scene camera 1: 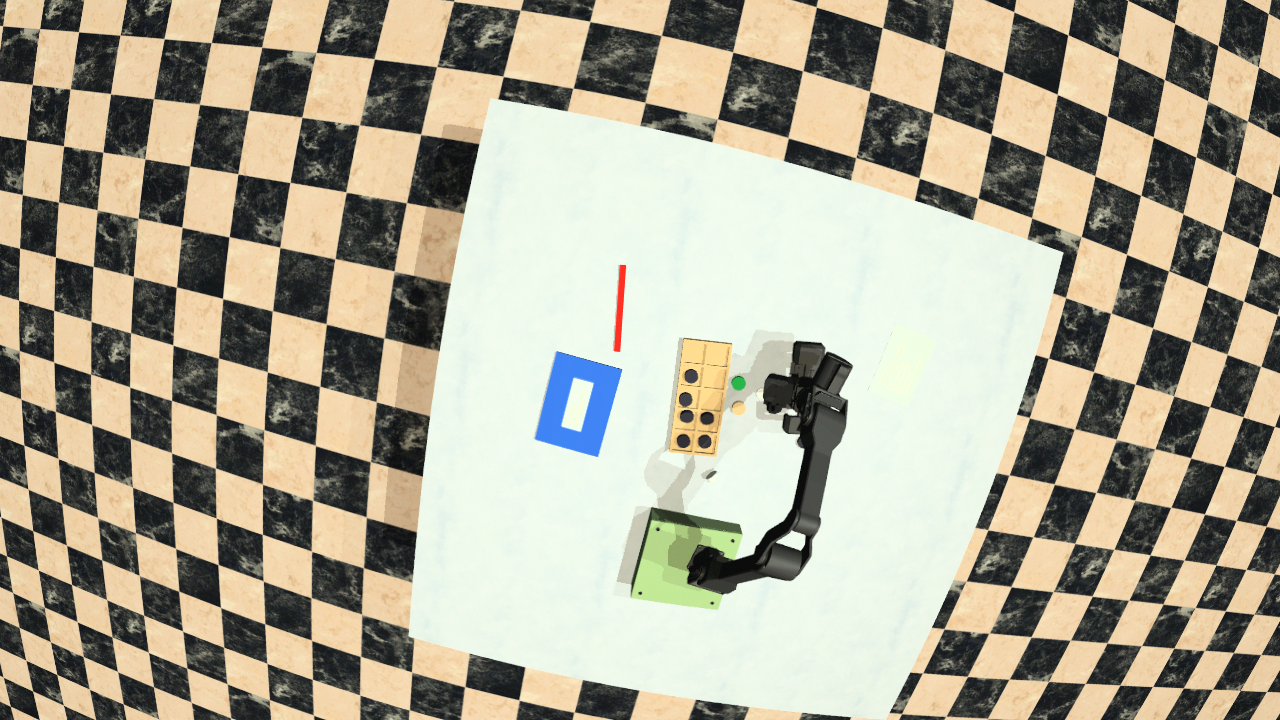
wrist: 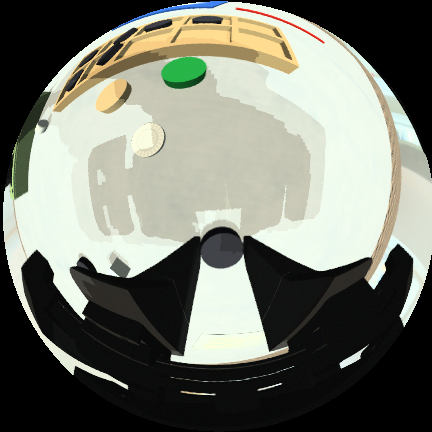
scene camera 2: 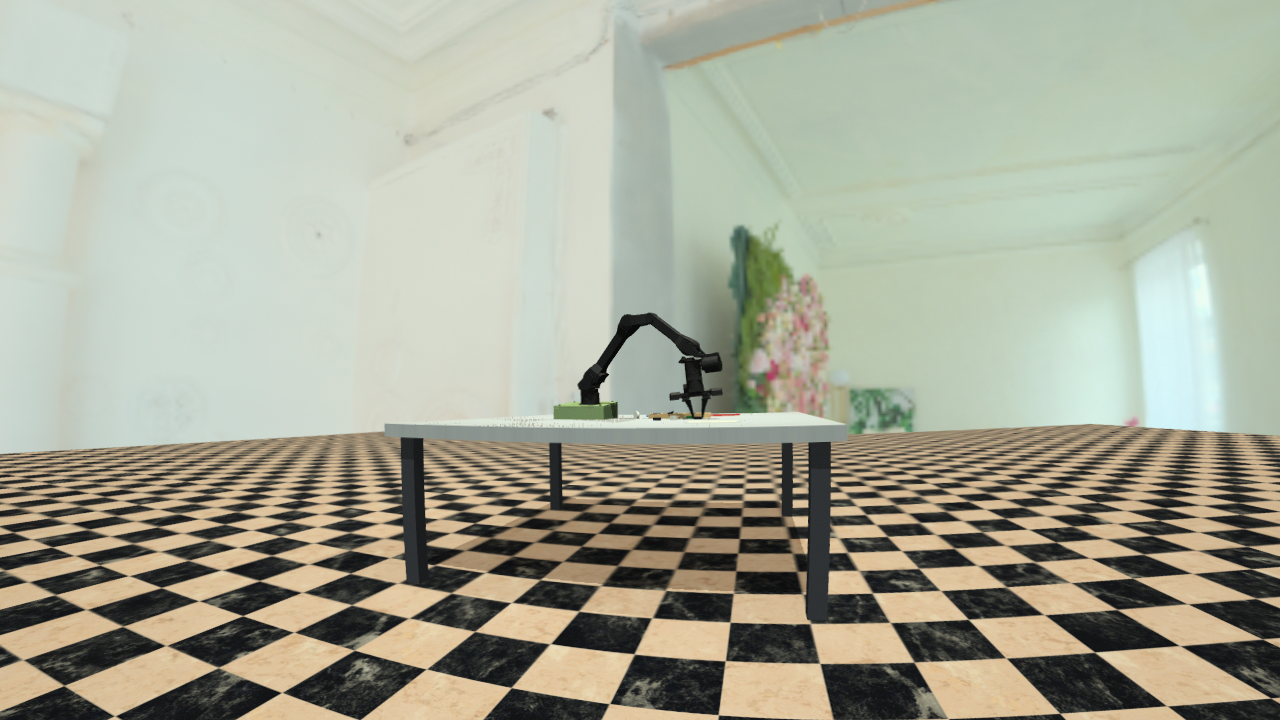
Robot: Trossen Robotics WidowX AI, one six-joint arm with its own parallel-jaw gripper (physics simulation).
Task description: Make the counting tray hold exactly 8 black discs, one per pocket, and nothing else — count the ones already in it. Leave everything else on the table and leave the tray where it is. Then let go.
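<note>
The tan counting tray (scene camera 1: pixel 707 341) (wrist: pixel 295 66) has two columns of pockets. Black discs fill the left column except its top pocket, and the two lowest pockets of the right column, as scene camera 1 shows it. The top pocket pair and the right column's upper middle are empty. My gripper (scene camera 2: pixel 696 414) (wrist: pixel 221 241) is shut on a black disc (wrist: pixel 220 257) between its fingertips, low over the table, right of the tray. Whether the disc touches the table cannot be told. Another black disc (wrist: pixel 86 263) lies partly hidden behind the left finger in the wrist view.
Beside the tray lie a green disc (scene camera 1: pixel 738 383) (wrist: pixel 183 70), a tan disc (scene camera 1: pixel 738 407) (wrist: pixel 111 97) and a cream ridged disc (wrist: pixel 148 139). Also present are a blue frame (scene camera 1: pixel 548 402), a red strip (scene camera 1: pixel 619 308), a pale yellow sheet (scene camera 1: pixel 899 365), a grey piece (wrist: pixel 120 267) and the green base block (scene camera 1: pixel 650 577).
</note>
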